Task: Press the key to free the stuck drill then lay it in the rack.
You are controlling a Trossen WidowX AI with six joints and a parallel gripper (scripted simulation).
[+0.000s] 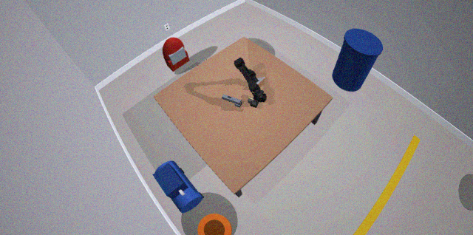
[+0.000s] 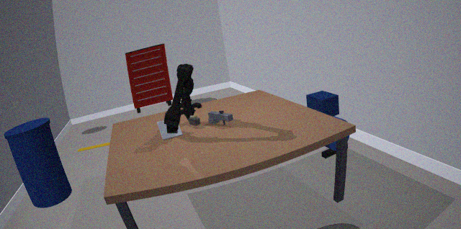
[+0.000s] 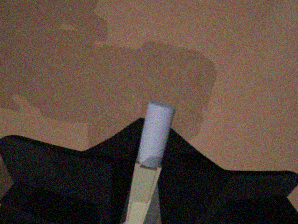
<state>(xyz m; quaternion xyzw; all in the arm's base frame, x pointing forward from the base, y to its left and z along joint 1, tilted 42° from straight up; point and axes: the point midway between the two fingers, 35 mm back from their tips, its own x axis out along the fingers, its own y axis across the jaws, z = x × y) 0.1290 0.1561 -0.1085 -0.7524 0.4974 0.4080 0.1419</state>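
Now: gripper tip 20 mm short of the dark-grey block, 50 mm to the left of it and 10 mm below it. Round my gripper tip: key (180 mm ahead, 180 mm to the right, 40 mm above); light-grey block (170 mm ahead, 160 mm to the right, 30 mm above).
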